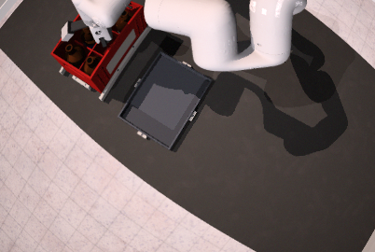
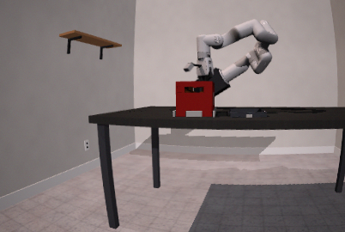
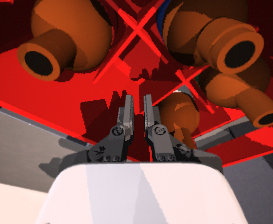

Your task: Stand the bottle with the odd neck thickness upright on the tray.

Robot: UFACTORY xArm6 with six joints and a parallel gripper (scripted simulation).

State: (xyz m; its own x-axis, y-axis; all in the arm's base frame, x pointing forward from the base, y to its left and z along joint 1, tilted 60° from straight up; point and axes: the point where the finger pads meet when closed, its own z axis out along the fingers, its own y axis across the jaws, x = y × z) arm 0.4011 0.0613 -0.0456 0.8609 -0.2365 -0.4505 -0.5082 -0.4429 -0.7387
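Right now the red crate is 70 mm below my hand, 40 mm to the right of it and 10 mm ahead of it. Also, from my hand: dark flat tray (240 mm to the left, 150 mm below, 10 mm behind).
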